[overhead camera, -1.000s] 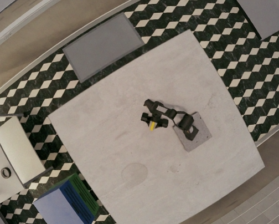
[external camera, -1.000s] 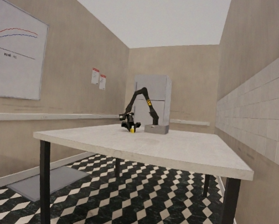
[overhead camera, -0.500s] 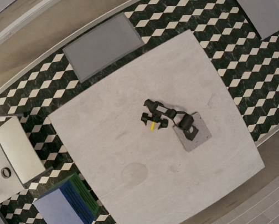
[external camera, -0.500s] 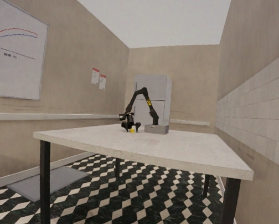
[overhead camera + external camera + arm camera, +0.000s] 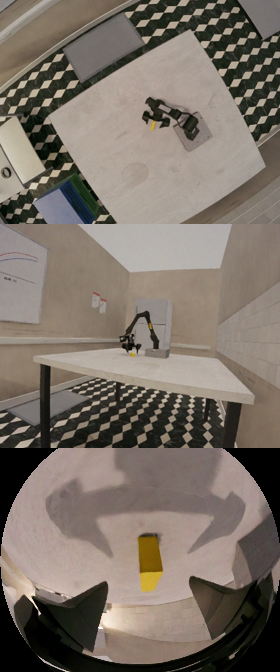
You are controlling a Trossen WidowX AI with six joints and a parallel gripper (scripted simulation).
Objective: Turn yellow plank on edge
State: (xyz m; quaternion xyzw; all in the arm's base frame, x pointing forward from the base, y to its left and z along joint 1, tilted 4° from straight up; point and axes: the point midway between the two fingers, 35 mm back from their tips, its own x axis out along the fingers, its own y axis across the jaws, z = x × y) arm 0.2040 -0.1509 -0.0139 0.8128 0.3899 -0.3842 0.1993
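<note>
The yellow plank is 4 cm below my hand, 2 cm to the left of it and 1 cm ahead of it.
</note>
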